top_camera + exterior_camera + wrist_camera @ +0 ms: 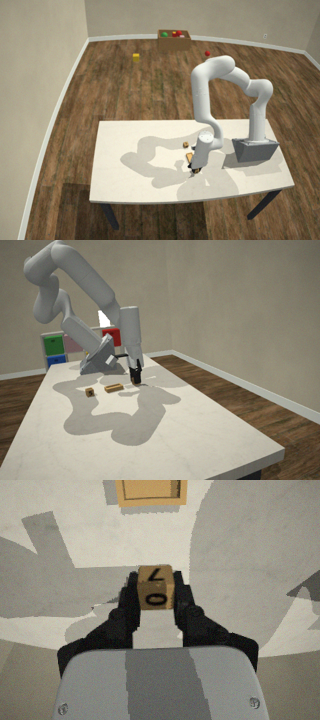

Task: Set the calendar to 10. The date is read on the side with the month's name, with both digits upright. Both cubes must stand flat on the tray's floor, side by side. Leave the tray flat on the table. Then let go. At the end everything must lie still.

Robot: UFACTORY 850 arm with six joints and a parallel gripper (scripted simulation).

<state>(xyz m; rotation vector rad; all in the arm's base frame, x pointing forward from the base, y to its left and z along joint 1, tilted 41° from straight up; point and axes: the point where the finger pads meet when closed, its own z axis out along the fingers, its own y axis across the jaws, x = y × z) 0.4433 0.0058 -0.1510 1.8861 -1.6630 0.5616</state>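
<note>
Now: the cube 10 mm below my hand. Round my hand: wooden tray: 110 mm to the right, 20 mm below, 10 mm ahead.
</note>
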